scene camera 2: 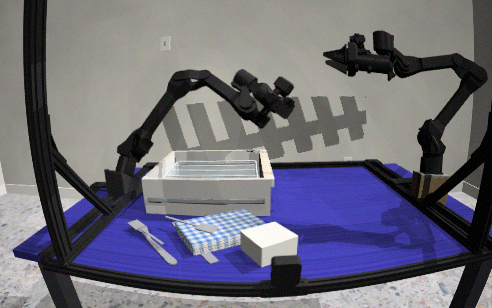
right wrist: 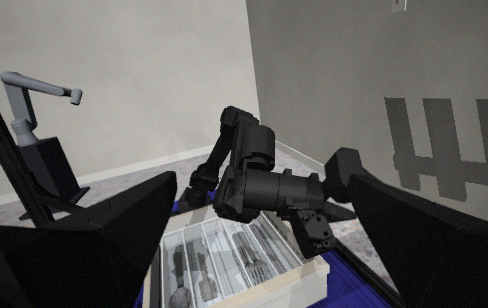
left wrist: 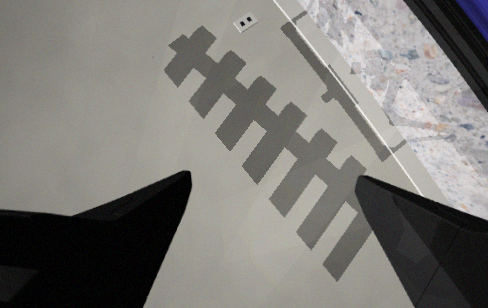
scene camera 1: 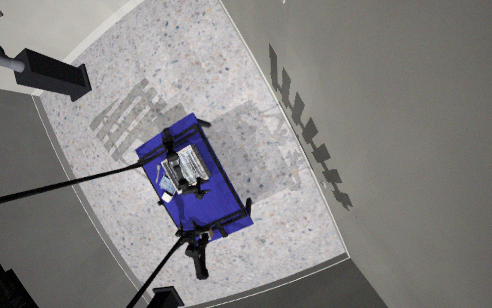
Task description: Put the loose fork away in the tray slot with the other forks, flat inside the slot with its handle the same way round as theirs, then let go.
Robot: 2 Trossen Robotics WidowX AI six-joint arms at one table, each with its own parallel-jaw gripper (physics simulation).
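A white drawer box [scene camera 2: 207,192] holds a clear tray [right wrist: 225,295] with slots; forks [right wrist: 256,272] lie tines toward the view's lower edge in one slot. In scene camera 2, a flat utensil [scene camera 2: 204,227] rests on the checked cloth, its thin handle toward the upper left. A wide-headed utensil [scene camera 2: 136,226] lies crossed with another [scene camera 2: 162,252] on the table at left. Tines are too small to tell which is the loose fork. My left gripper [left wrist: 273,181] is open and empty, above and right of the drawer box. My right gripper [scene camera 2: 326,57] is open and empty, high at the right.
The blue-white checked cloth [scene camera 2: 225,227] lies in front of the drawer box, with a utensil end [scene camera 2: 210,257] sticking out beneath it. A white block [scene camera 2: 269,242] stands beside it. Black frame rails [scene camera 2: 165,280] edge the blue table [scene camera 2: 340,200]. A brown block [scene camera 2: 425,186] is by the right arm's base.
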